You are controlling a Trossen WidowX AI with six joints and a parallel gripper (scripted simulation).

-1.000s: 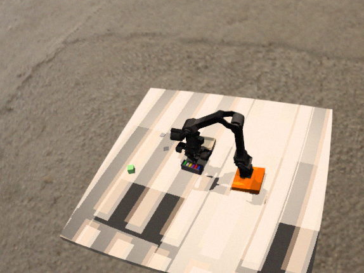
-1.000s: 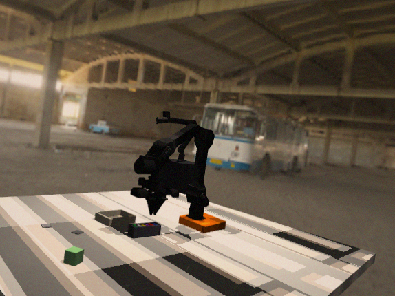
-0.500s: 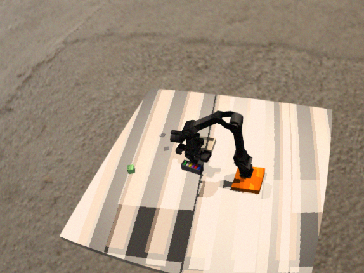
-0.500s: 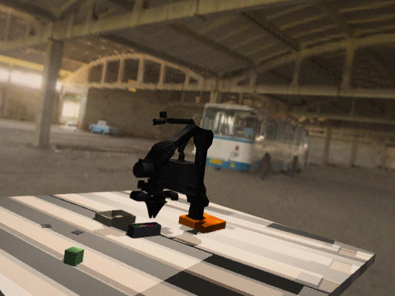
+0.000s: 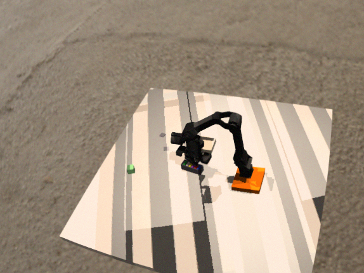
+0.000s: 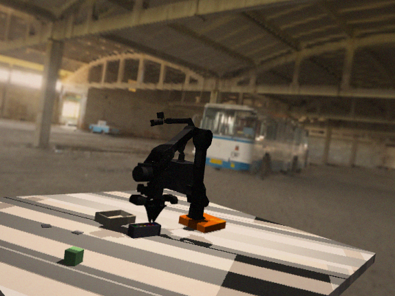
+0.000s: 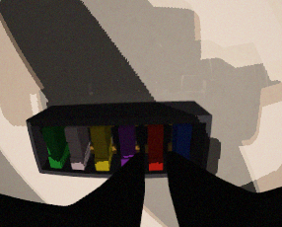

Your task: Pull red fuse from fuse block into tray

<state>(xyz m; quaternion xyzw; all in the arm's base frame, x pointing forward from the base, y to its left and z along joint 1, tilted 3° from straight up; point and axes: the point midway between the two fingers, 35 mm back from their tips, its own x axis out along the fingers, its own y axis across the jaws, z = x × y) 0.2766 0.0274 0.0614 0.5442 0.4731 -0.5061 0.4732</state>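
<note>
The red fuse lies 2 cm below my gripper tip. Also, from my gripper tip: green cube (36 cm ahead, 10 cm to the left, 3 cm below); then tray (3 cm ahead, 19 cm to the right, 5 cm below).
</note>
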